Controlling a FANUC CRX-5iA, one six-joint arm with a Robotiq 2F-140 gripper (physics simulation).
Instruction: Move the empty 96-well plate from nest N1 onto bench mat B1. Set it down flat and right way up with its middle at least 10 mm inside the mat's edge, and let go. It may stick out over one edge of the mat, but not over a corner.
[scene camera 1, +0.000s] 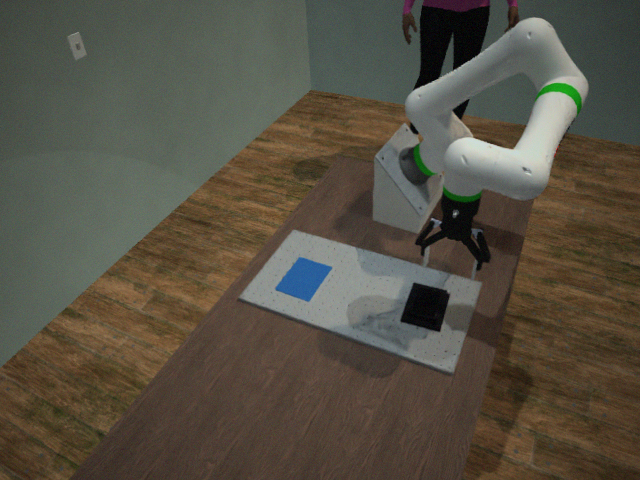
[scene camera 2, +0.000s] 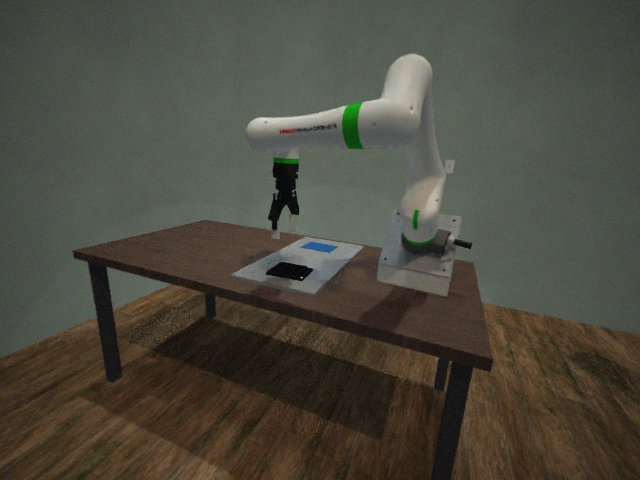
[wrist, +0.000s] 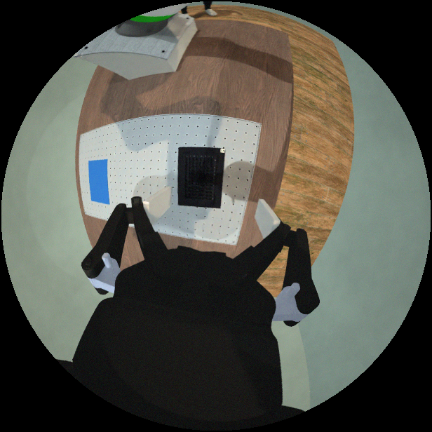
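Seen in the pictures: gripper, between the fingertips: (scene camera 1: 448, 270) (scene camera 2: 284, 234); arm's base, origin of its link: (scene camera 1: 412, 166) (scene camera 2: 420, 239).
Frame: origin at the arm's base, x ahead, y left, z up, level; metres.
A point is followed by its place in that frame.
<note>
The black plate (scene camera 1: 428, 301) @(z -0.151, x 0.441, y 0.287 m) (scene camera 2: 290, 268) @(z -0.144, x 0.435, y 0.300 m) (wrist: 201, 176) sits in the black nest N1 (scene camera 1: 422, 324) @(z -0.161, x 0.525, y 0.308 m) (wrist: 220, 192), near one end of the light perforated board. It looks flat; plate and nest are hard to tell apart, and its wells are too dark to read. The blue mat B1 (scene camera 1: 303, 279) @(z -0.170, x 0.555, y -0.109 m) (scene camera 2: 319, 246) @(z -0.170, x 0.552, y -0.115 m) (wrist: 99, 181) lies flat near the board's other end, with nothing on it. My gripper (scene camera 1: 449, 264) @(z 0.006, x 0.442, y 0.333 m) (scene camera 2: 284, 229) @(z 0.006, x 0.442, y 0.333 m) (wrist: 213, 201) points down, open and empty, well above the board. In the wrist view its fingertips stand apart, beyond the plate's lower edge.
The perforated board (scene camera 1: 338, 279) @(z -0.172, x 0.491, y -0.011 m) (scene camera 2: 289, 255) @(z -0.172, x 0.588, y 0.106 m) (wrist: 155, 165) lies on the brown table (scene camera 1: 289, 392) @(z -0.185, x 0.911, y 0.103 m) (scene camera 2: 170, 248) @(z -0.185, x 1.145, y 0.376 m) (wrist: 250, 95). The robot's base block (scene camera 1: 395, 204) @(z -0.081, x 0.139, y 0.007 m) (scene camera 2: 413, 279) @(z -0.144, x -0.016, y 0.090 m) (wrist: 150, 57) stands on the table beyond it. A person (scene camera 1: 452, 41) stands behind the table. Arm shadows fall across the board.
</note>
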